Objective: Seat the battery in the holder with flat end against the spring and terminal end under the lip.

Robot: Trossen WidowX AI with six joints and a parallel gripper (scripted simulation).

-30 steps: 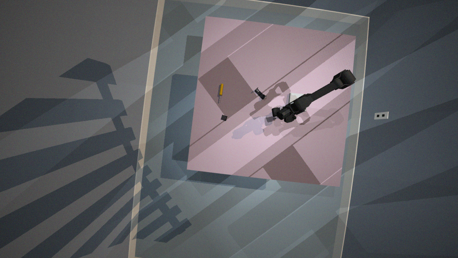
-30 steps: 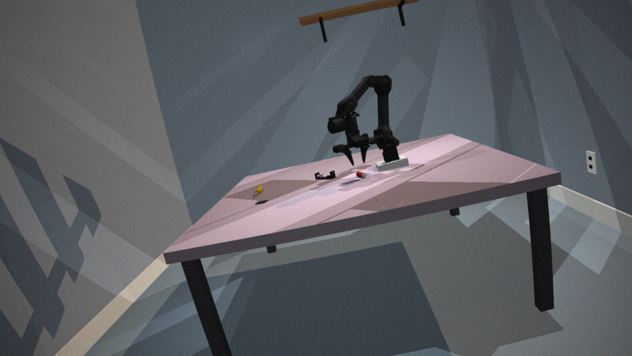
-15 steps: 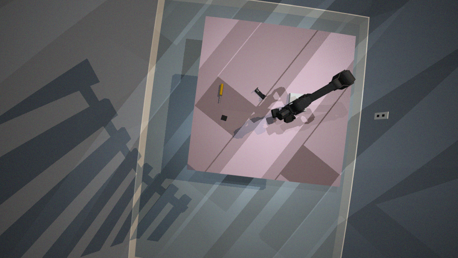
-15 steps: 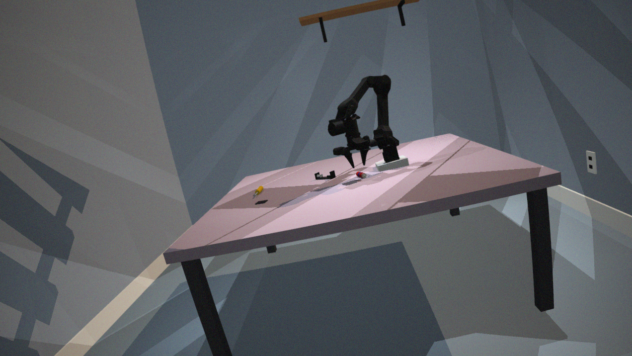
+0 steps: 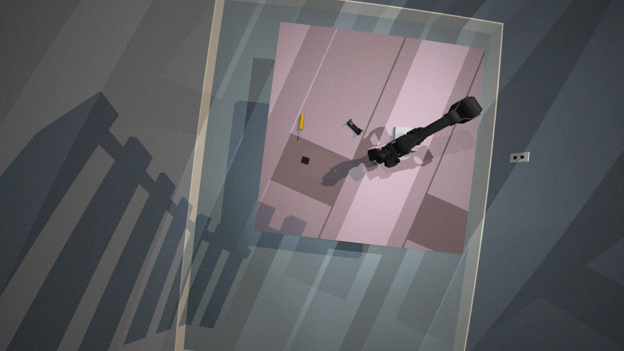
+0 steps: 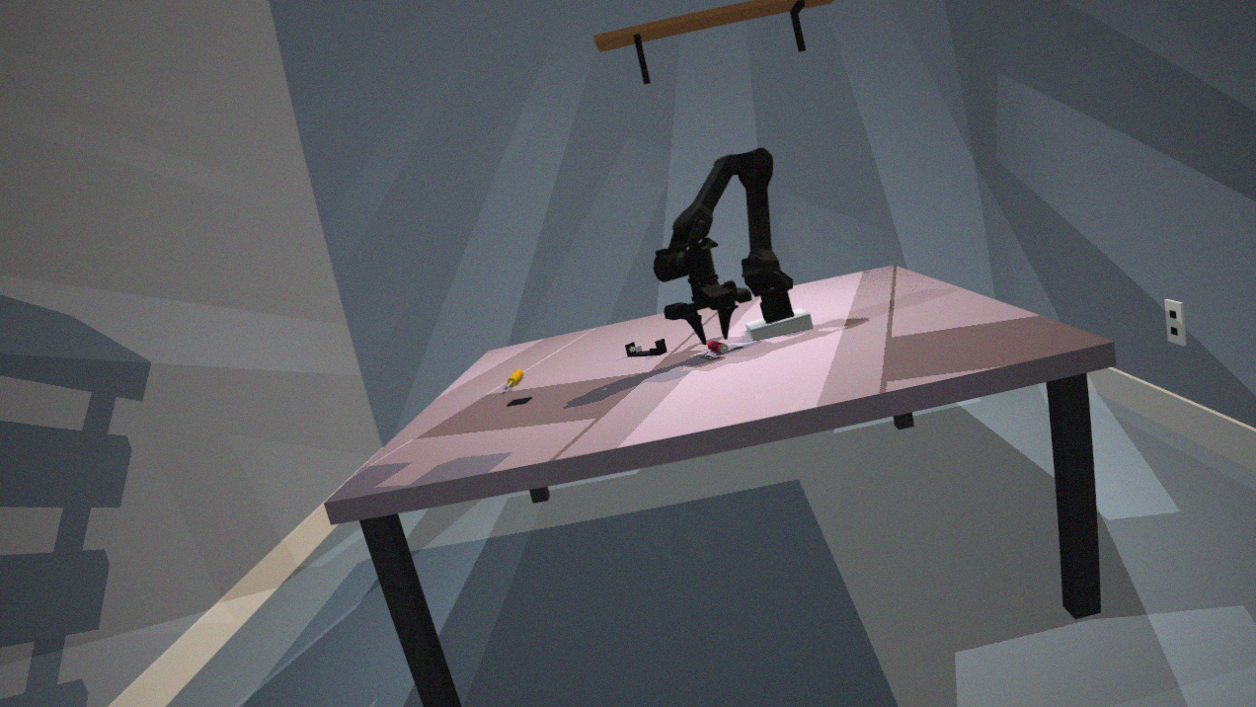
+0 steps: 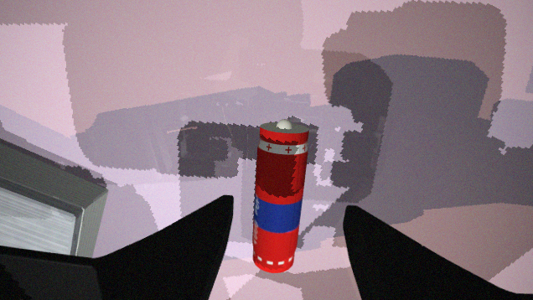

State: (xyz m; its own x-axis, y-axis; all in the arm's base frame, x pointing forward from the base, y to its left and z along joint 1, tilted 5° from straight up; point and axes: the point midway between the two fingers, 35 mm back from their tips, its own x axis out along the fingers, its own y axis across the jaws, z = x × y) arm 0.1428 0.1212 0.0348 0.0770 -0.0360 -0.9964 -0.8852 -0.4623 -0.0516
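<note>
Now: gripper tip 10 mm above the battery. Also, from my gripper tip: yellow screwdriver: 490 mm ahead, 40 mm to the right, 10 mm below; small black block: 420 mm ahead, 140 mm to the left, 20 mm below.
</note>
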